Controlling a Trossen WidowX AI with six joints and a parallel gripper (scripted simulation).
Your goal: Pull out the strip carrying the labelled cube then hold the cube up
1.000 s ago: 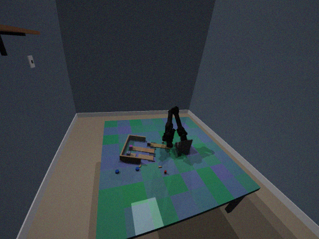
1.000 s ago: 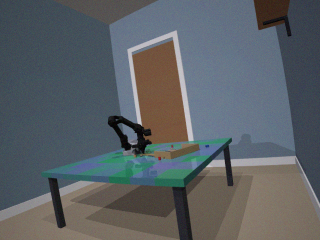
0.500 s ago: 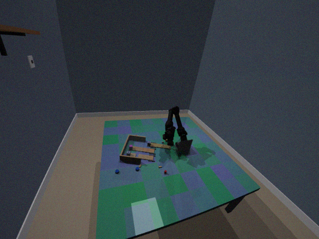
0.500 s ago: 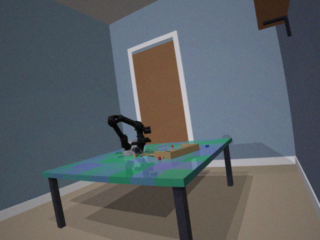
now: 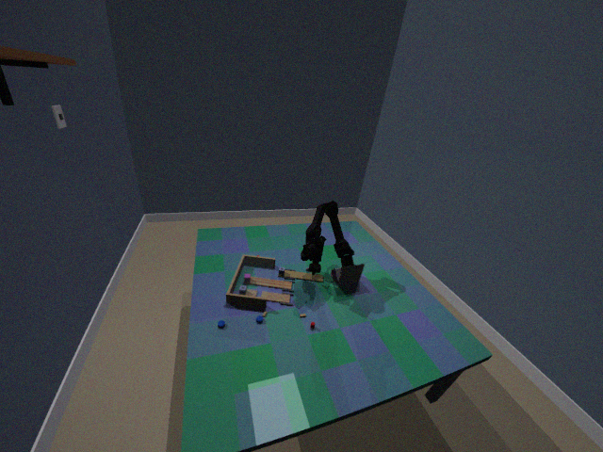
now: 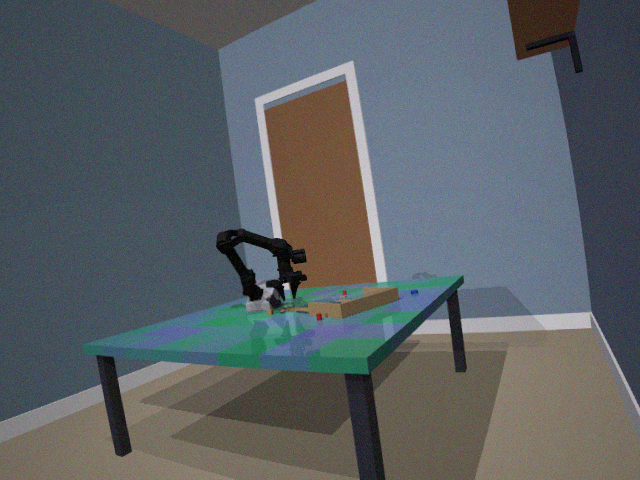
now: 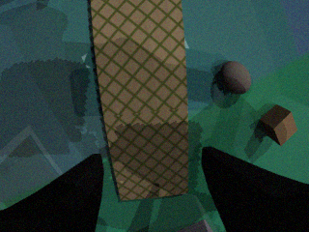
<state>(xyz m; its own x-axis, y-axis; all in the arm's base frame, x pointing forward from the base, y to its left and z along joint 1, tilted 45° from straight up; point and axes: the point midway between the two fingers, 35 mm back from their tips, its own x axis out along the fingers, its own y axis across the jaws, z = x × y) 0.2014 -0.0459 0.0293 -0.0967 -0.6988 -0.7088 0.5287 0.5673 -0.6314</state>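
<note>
My gripper tip is 6 cm short of the cross-hatched tan strip, 4 cm above it and 3 cm to the left of it. Also, from my gripper tip: brown block: 9 cm to the right, 6 cm behind, 3 cm below.
</note>
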